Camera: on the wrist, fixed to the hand. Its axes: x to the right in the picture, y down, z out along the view.
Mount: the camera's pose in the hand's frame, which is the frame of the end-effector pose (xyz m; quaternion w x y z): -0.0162 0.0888 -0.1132 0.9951 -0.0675 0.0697 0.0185
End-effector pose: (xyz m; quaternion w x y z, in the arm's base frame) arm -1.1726 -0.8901 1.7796 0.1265 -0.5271 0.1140 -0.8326
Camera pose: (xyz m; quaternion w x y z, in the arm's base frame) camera -1.2605 -0.9620 1.6898 0.0978 -0.4729 0.1882 -0.8552
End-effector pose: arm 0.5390 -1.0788 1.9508 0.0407 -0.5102 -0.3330 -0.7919
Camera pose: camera 0.4942 -1.2165 1.9513 0.0439 -0.4614 -0.2656 -0.8453
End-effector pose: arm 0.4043 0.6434 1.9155 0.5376 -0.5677 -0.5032 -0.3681
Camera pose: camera 0.5005 0.5370 1.8957 0.5385 -0.5849 -0.4279 -0.4299
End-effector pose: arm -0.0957 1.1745 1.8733 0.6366 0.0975 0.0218 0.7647
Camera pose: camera -0.1990 1.1522 1.7744 0.6244 0.0012 0.0126 0.7810
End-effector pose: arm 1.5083 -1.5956 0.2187 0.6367 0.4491 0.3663 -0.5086
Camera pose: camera 1.5905 -1.4765 0.2142 0.6478 0.4462 0.4349 -0.4383
